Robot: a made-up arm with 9 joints. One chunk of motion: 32 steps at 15 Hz.
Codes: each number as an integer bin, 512 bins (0 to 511) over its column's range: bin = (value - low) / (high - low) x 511, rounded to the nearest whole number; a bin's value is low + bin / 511 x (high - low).
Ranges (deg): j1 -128..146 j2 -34..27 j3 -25..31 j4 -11..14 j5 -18..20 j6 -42..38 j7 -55..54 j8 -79..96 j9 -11..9
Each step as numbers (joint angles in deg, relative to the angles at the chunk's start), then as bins.
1 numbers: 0.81 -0.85 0.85 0.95 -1.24 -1.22 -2.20 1.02 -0.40
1 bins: 240 278 236 244 225 260 248 234 271
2 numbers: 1.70 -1.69 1.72 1.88 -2.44 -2.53 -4.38 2.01 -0.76
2 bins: 242 271 244 263 209 252 237 237 262
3 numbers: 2.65 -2.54 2.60 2.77 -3.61 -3.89 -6.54 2.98 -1.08
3 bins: 244 264 252 281 194 243 227 239 253
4 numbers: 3.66 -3.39 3.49 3.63 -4.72 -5.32 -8.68 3.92 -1.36
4 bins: 246 256 260 299 179 234 217 242 246
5 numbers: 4.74 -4.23 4.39 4.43 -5.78 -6.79 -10.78 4.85 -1.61
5 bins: 248 249 268 315 164 225 207 245 240
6 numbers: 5.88 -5.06 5.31 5.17 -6.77 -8.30 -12.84 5.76 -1.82
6 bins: 250 242 277 331 151 215 198 247 235
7 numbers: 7.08 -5.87 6.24 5.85 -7.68 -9.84 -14.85 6.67 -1.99
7 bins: 252 236 285 344 139 205 188 250 230
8 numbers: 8.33 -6.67 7.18 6.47 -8.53 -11.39 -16.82 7.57 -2.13
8 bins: 254 229 294 357 127 196 179 253 227
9 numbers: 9.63 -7.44 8.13 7.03 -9.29 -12.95 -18.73 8.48 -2.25
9 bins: 257 222 302 369 117 186 170 255 224
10 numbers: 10.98 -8.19 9.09 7.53 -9.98 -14.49 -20.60 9.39 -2.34
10 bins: 259 216 311 379 108 176 161 258 221
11 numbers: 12.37 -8.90 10.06 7.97 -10.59 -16.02 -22.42 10.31 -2.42
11 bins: 262 210 320 388 100 166 153 261 219
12 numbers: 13.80 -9.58 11.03 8.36 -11.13 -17.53 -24.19 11.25 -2.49
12 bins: 264 205 329 396 92 156 144 264 217
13 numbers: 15.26 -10.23 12.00 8.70 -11.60 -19.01 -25.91 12.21 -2.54
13 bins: 267 199 338 403 86 147 136 266 216
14 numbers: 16.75 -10.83 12.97 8.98 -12.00 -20.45 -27.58 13.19 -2.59
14 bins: 270 194 346 408 81 138 129 269 215
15 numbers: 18.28 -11.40 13.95 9.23 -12.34 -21.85 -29.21 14.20 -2.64
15 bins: 273 189 355 414 76 129 121 272 214
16 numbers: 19.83 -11.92 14.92 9.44 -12.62 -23.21 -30.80 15.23 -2.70
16 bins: 276 185 364 418 72 120 113 275 212
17 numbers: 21.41 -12.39 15.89 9.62 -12.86 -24.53 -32.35 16.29 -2.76
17 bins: 279 181 373 421 69 112 106 278 211
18 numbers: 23.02 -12.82 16.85 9.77 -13.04 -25.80 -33.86 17.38 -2.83
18 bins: 282 177 382 425 67 103 99 281 209
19 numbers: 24.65 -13.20 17.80 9.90 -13.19 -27.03 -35.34 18.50 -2.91
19 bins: 285 174 391 427 65 96 92 285 207
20 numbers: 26.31 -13.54 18.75 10.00 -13.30 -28.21 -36.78 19.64 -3.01
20 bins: 288 171 399 429 63 88 85 288 204
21 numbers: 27.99 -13.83 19.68 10.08 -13.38 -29.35 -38.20 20.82 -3.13
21 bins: 291 169 408 431 62 81 79 291 201
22 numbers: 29.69 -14.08 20.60 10.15 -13.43 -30.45 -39.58 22.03 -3.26
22 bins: 294 167 416 432 61 74 72 295 198
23 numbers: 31.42 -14.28 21.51 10.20 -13.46 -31.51 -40.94 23.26 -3.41
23 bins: 297 165 424 433 61 67 66 299 194
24 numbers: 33.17 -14.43 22.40 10.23 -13.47 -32.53 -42.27 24.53 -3.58
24 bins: 301 164 433 434 61 60 60 302 190
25 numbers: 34.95 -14.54 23.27 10.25 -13.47 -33.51 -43.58 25.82 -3.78
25 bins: 304 163 440 434 61 54 54 306 184
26 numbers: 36.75 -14.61 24.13 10.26 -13.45 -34.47 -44.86 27.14 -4.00
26 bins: 307 162 448 435 61 48 48 310 179
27 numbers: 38.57 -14.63 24.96 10.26 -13.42 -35.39 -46.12 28.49 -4.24
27 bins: 311 162 456 435 62 42 42 314 173
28 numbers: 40.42 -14.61 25.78 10.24 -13.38 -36.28 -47.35 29.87 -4.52
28 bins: 314 162 463 434 62 37 36 318 166
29 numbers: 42.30 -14.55 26.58 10.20 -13.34 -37.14 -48.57 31.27 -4.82
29 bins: 318 163 471 433 63 31 30 322 158
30 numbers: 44.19 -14.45 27.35 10.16 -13.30 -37.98 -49.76 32.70 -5.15
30 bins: 321 164 478 433 63 26 25 326 149
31 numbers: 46.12 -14.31 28.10 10.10 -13.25 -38.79 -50.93 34.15 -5.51
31 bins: 325 165 485 431 64 21 19 330 140
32 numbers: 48.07 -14.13 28.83 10.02 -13.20 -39.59 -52.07 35.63 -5.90
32 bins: 328 166 491 430 65 15 14 335 130
